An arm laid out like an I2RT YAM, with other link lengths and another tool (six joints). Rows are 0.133 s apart.
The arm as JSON. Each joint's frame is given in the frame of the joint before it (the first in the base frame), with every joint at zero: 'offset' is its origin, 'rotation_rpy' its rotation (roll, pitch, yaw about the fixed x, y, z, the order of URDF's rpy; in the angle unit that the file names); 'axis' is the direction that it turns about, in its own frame. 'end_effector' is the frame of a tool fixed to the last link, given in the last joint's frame.
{
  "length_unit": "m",
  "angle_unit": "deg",
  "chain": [
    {
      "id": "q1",
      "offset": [
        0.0,
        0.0,
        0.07
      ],
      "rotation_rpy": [
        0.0,
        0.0,
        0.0
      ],
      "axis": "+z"
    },
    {
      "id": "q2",
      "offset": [
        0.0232,
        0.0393,
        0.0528
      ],
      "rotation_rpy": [
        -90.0,
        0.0,
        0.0
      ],
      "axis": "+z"
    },
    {
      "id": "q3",
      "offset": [
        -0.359,
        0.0,
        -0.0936
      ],
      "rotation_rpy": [
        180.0,
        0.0,
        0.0
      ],
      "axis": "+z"
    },
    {
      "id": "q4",
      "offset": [
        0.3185,
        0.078,
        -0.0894
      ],
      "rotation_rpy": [
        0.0,
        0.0,
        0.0
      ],
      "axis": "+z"
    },
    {
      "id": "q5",
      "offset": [
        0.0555,
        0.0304,
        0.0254
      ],
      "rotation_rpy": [
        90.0,
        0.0,
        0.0
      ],
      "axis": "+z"
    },
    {
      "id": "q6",
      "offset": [
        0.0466,
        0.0,
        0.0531
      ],
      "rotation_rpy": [
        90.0,
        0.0,
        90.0
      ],
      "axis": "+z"
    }
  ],
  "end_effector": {
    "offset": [
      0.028,
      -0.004,
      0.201
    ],
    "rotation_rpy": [
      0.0,
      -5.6,
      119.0
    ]
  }
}
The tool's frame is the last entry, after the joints.
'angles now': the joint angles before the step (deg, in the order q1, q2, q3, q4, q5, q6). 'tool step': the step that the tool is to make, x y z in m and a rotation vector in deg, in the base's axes. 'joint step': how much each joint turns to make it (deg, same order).
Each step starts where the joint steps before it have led.
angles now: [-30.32 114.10 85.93 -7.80 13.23 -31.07]
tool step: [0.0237 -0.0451 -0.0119 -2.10 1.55 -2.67]
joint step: [-1.23 8.22 9.93 -1.63 2.69 -1.30]
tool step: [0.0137 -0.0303 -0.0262 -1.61 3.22 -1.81]
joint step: [-0.57 6.97 7.23 -1.61 2.82 -1.80]
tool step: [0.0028 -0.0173 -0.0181 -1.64 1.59 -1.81]
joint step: [-0.22 3.66 2.68 0.80 2.62 -0.87]
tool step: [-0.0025 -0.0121 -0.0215 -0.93 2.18 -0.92]
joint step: [-0.41 2.67 1.07 0.76 1.60 -1.33]
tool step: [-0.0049 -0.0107 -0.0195 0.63 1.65 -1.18]
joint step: [-0.64 2.37 1.82 -1.20 0.65 0.05]
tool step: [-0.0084 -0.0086 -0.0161 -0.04 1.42 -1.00]
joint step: [-0.62 1.31 -0.06 0.38 0.82 -0.41]
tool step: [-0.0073 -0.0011 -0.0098 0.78 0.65 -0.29]
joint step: [-0.43 0.02 -1.02 0.01 -0.29 0.13]
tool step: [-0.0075 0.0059 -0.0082 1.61 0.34 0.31]
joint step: [-0.27 -0.97 -2.12 -0.24 -1.20 0.48]
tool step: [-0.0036 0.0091 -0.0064 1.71 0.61 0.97]
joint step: [-0.01 -0.90 -1.54 -0.87 -1.44 0.08]
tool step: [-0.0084 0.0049 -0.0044 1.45 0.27 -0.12]
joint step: [-0.28 -1.01 -1.65 -0.64 -0.85 0.65]
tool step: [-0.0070 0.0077 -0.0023 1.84 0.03 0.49]
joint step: [-0.29 -1.41 -1.83 -0.82 -1.62 0.47]
